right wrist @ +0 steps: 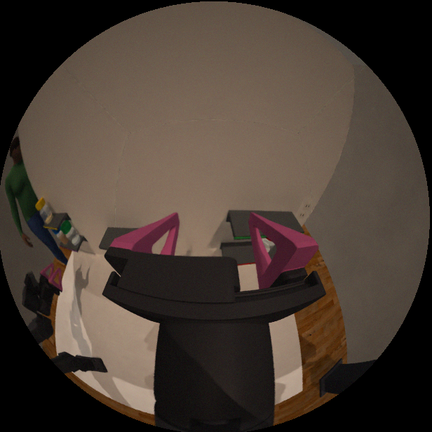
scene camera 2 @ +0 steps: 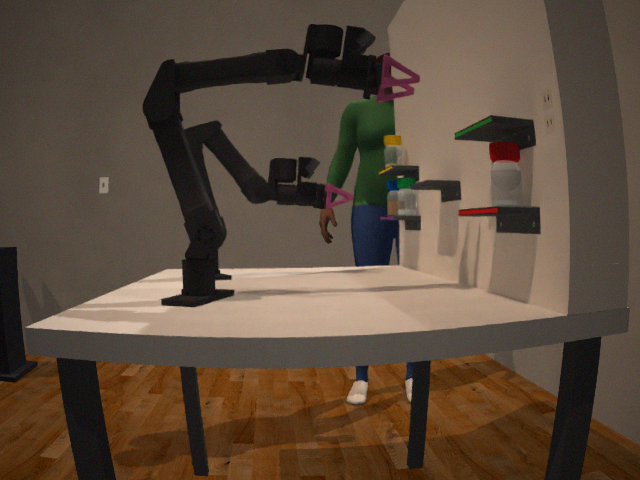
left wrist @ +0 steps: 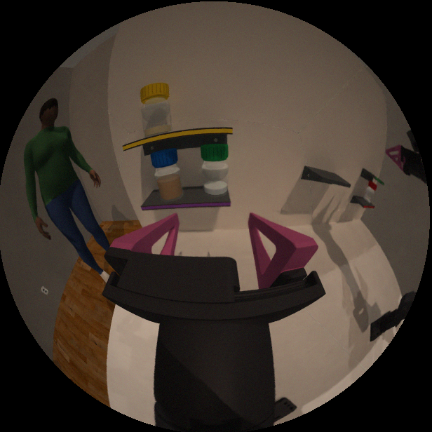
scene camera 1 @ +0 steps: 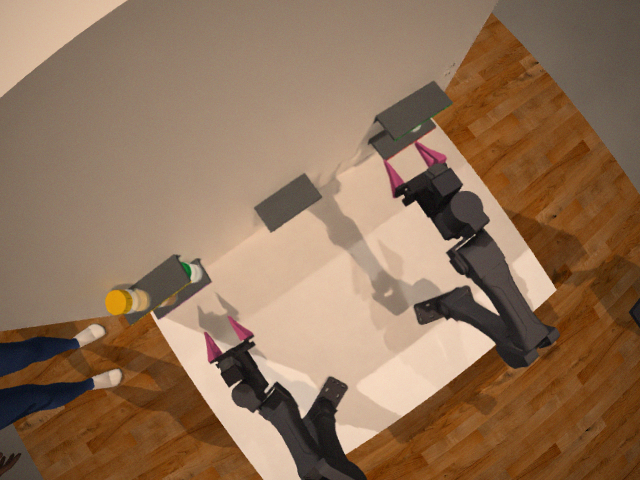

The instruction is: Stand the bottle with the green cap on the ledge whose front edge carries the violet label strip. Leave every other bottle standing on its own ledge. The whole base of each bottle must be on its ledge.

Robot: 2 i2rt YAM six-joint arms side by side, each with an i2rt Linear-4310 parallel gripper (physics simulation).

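Seen in the pictures: left gripper, fingertip midpoint: (scene camera 2: 351,197) (scene camera 1: 216,324); right gripper, fingertip midpoint: (scene camera 2: 416,85) (scene camera 1: 399,151); left arm's base, link origin: (scene camera 1: 323,406); right arm's base, link origin: (scene camera 2: 199,299) (scene camera 1: 444,305).
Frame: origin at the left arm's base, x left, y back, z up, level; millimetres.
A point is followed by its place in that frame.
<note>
The bottle with the green cap (scene camera 1: 193,271) {z 222, x -208, y -504 mm} (scene camera 2: 407,197) {z 207, x -215, y -508 mm} (left wrist: 215,167) (right wrist: 69,231) stands upright on the violet-labelled ledge (scene camera 2: 412,221) {z 141, x -142, y -583 mm} (left wrist: 192,204), at its right part in the left wrist view. The blue-capped bottle (scene camera 2: 392,198) {z 209, x -109, y -535 mm} (left wrist: 168,175) stands on the same ledge, to its left and apart from it. The yellow-capped bottle (scene camera 1: 124,301) {z 402, x -105, y -540 mm} (scene camera 2: 392,150) {z 353, x -111, y -540 mm} (left wrist: 156,112) stands on the yellow-labelled ledge (scene camera 1: 159,281) {z 297, x -156, y -539 mm} (left wrist: 185,135) above. My left gripper (scene camera 1: 219,338) (left wrist: 213,217) is open and empty, back from the ledges. My right gripper (scene camera 1: 400,153) {z 401, x -666, y -187 mm} (scene camera 2: 413,84) {z 401, x -666, y -187 mm} (right wrist: 213,217) is open and empty, high up.
A red-capped bottle (scene camera 2: 505,173) {z 211, x -898, y -170 mm} stands on the red-labelled ledge (scene camera 2: 518,213) {z 146, x -934, y -157 mm} below the green-labelled ledge (scene camera 1: 415,109) {z 297, x -843, y -201 mm} (scene camera 2: 504,129) {z 285, x -892, y -184 mm}. A middle ledge (scene camera 1: 287,202) {z 227, x -484, y -375 mm} (scene camera 2: 439,184) {z 217, x -552, y -331 mm} (left wrist: 325,176) juts from the wall. A person (scene camera 2: 372,155) (left wrist: 55,160) stands beyond the table.
</note>
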